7 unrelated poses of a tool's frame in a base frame.
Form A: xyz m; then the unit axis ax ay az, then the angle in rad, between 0 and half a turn.
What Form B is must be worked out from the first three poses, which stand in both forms.
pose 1, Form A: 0.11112, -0.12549, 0.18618, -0.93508, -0.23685, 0.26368, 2.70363
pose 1, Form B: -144.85, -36.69, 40.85, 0.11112, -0.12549, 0.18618
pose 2, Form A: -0.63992, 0.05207, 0.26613, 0.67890, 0.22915, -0.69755, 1.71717
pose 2, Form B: 66.79, 22.55, -68.63, -0.63992, 0.05207, 0.26613
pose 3, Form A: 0.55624, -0.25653, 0.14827, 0.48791, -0.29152, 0.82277, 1.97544
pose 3, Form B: 55.22, -33.00, 93.13, 0.55624, -0.25653, 0.14827
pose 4, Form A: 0.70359, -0.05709, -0.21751, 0.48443, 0.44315, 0.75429, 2.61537
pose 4, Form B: 72.59, 66.41, 113.03, 0.70359, -0.05709, -0.21751
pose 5, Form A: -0.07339, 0.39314, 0.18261, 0.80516, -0.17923, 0.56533, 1.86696
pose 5, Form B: 86.13, -19.17, 60.47, -0.07339, 0.39314, 0.18261
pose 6, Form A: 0.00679, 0.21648, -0.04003, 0.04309, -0.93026, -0.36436, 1.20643
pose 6, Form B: 2.98, -64.30, -25.19, 0.00679, 0.21648, -0.04003
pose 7, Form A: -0.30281, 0.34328, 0.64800, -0.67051, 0.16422, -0.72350, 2.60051
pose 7, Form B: -99.90, 24.47, -107.80, -0.30281, 0.34328, 0.64800
